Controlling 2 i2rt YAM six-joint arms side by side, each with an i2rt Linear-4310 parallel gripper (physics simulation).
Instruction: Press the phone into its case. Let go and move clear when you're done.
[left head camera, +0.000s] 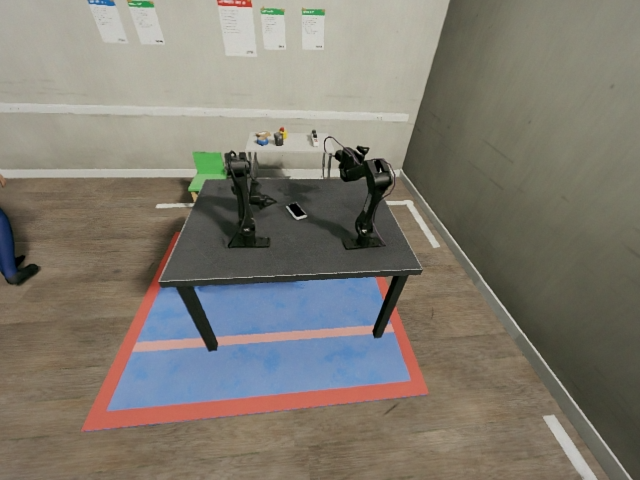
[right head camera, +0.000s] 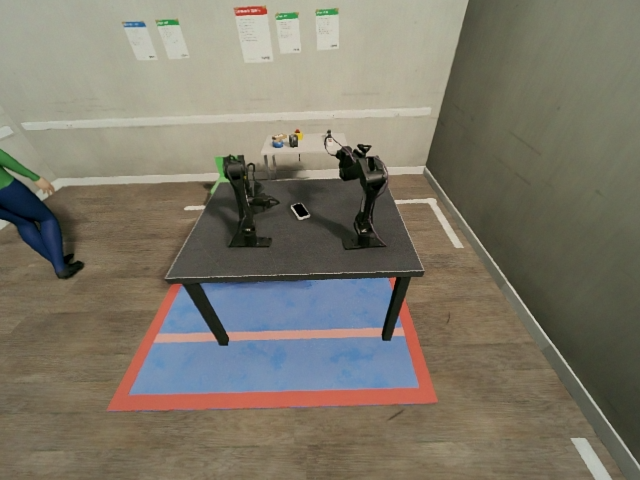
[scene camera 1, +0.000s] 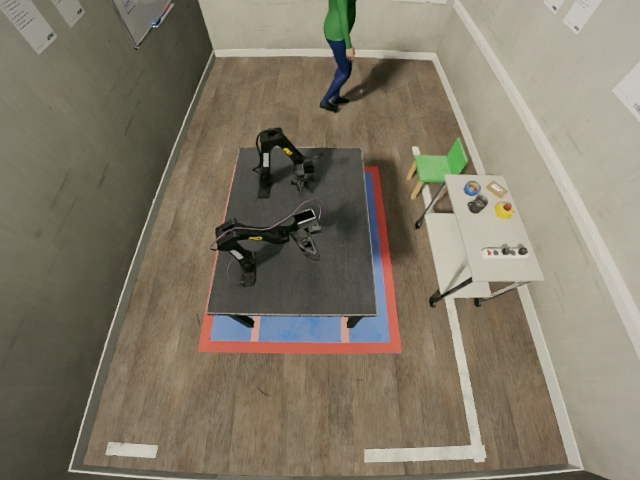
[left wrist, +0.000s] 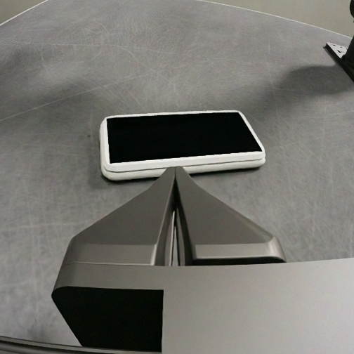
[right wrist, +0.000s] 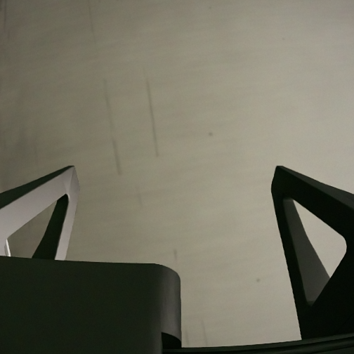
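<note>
The phone (left head camera: 296, 210) (right head camera: 299, 210) (scene camera 1: 305, 215) (left wrist: 182, 136) has a black screen and white rim and lies face up on the table. The off-white case (left wrist: 130, 175) shows beneath it, with a thin seam between them along the near edge; I cannot tell whether the phone is fully seated. My left gripper (left head camera: 275, 201) (right head camera: 278, 202) (scene camera 1: 301, 192) (left wrist: 174, 177) is shut and empty. Its tips overlap the near edge in the left wrist view but stand apart from the phone in the left head camera. My right gripper (scene camera 1: 316, 258) (right wrist: 175, 176) is open and empty, raised above the table.
The dark table (left head camera: 289, 258) (right head camera: 294, 258) (scene camera 1: 330, 289) carries both arm bases. In scene camera 1, the right arm's wrist crosses close to the phone. A side table (scene camera 1: 504, 268) with small items and a green chair (scene camera 1: 434, 166) stand beyond. A person (scene camera 1: 338, 56) stands away from the table.
</note>
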